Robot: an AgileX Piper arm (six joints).
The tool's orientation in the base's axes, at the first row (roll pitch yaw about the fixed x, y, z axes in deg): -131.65 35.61 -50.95
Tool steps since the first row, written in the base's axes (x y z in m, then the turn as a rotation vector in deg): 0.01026 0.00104 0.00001 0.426 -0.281 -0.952; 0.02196 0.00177 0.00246 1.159 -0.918 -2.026; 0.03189 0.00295 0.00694 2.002 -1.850 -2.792; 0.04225 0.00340 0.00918 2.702 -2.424 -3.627; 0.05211 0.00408 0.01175 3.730 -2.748 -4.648; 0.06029 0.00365 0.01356 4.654 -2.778 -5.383; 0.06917 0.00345 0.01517 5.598 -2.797 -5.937; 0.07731 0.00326 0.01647 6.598 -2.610 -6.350; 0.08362 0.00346 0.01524 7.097 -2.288 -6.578
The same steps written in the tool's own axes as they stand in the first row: 0.00459 -0.00820 0.00425 0.950 0.264 0.441; 0.00870 -0.01899 0.00743 2.353 0.389 0.777; 0.01043 -0.02965 0.00926 3.819 0.264 0.755; 0.01415 -0.03924 0.01188 5.026 0.264 0.999; 0.01727 -0.04865 0.01433 6.352 0.098 1.647; 0.02068 -0.05617 0.01578 7.272 -0.183 2.332; 0.02442 -0.06415 0.01774 8.090 -0.591 2.934; 0.02795 -0.07136 0.01963 8.725 -1.145 3.638; 0.03177 -0.07561 0.02257 8.910 -1.427 4.178
